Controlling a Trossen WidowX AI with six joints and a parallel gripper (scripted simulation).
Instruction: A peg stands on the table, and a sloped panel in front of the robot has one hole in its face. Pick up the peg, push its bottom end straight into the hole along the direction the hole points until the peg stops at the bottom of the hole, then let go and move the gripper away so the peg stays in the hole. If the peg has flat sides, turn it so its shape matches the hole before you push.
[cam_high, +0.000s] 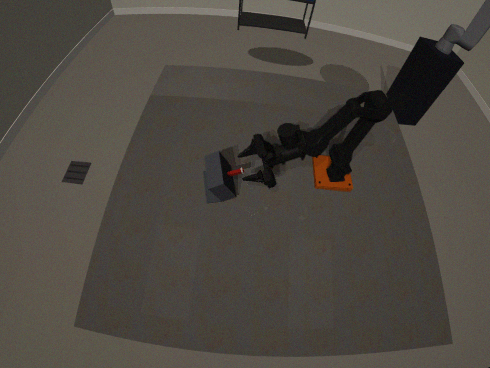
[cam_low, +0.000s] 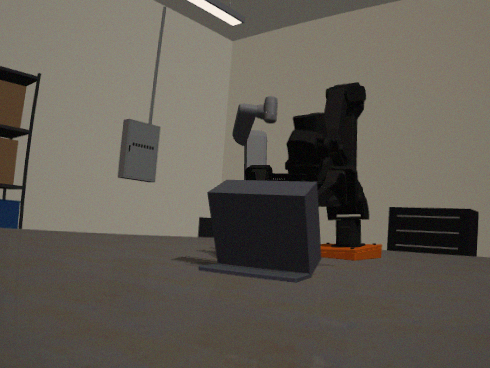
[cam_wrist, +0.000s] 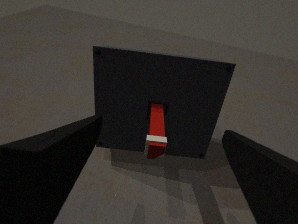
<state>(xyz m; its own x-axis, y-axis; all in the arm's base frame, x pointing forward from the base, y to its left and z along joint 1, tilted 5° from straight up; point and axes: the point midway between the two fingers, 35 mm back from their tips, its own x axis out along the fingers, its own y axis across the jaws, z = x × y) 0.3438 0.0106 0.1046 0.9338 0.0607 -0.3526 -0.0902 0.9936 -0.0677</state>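
Now: the red peg 2 cm below my gripper tip and 1 cm ahead of it. Round my gripper tip: sloped panel: 7 cm ahead, 4 cm below, 1 cm to the left.
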